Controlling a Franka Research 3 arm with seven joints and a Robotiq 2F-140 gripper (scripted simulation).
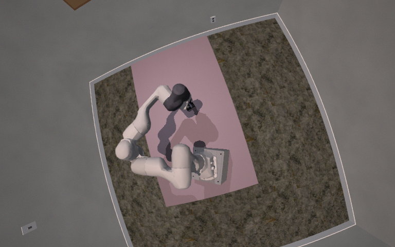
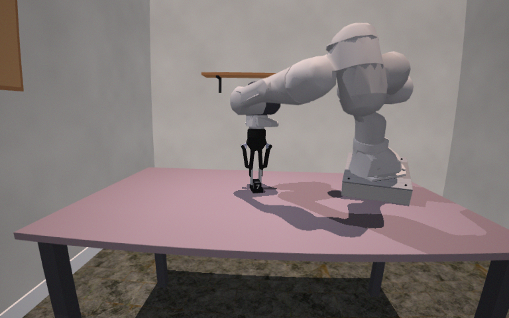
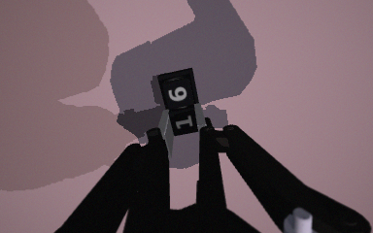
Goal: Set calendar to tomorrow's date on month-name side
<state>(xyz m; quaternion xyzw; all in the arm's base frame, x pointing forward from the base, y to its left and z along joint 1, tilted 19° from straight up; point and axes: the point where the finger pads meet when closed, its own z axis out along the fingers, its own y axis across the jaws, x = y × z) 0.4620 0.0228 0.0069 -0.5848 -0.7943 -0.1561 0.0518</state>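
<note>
My gripper is now 30 mm above the black digit cube. Round my hand: black calendar tray (50 mm below, 20 mm to the left, 10 mm behind).
</note>
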